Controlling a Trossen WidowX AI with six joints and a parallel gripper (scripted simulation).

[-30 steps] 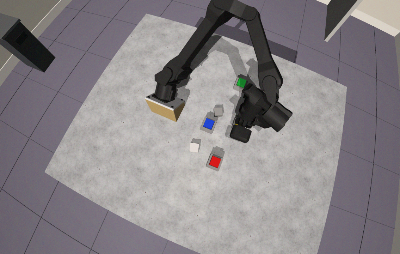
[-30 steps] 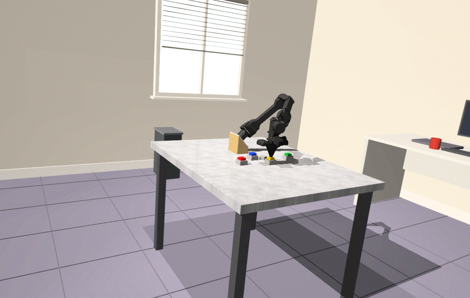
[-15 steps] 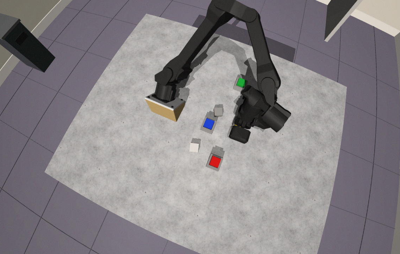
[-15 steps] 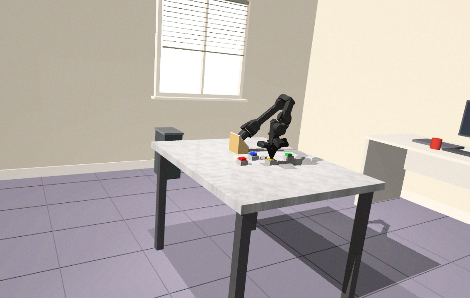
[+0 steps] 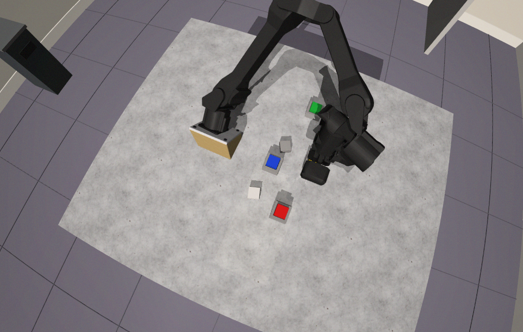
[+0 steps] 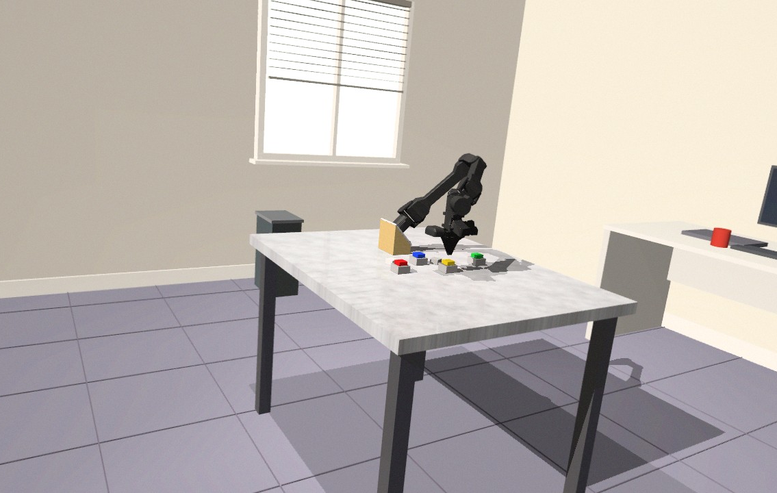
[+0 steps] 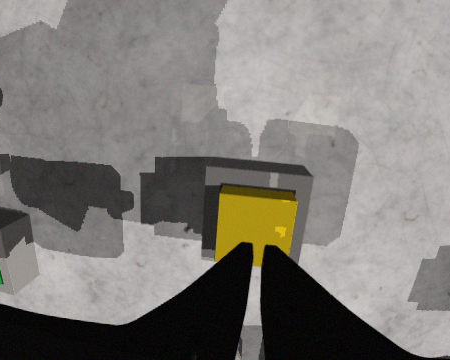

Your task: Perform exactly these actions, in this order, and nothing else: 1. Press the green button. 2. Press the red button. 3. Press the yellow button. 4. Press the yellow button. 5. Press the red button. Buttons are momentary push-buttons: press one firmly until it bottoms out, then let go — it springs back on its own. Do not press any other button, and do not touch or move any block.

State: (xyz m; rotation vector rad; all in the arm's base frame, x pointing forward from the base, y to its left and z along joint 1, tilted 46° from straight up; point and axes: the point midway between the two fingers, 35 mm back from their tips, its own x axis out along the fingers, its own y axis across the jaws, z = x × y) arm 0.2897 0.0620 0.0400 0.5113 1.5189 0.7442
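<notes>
My gripper tip is 3 cm above the yellow button. From my gripper tip the other things lie so: blue button (10 cm behind, 6 cm to the right, 3 cm below); then red button (17 cm to the right, 3 cm below, 2 cm behind); then grey block (10 cm behind, 5 cm below, 1 cm to the left).
</notes>
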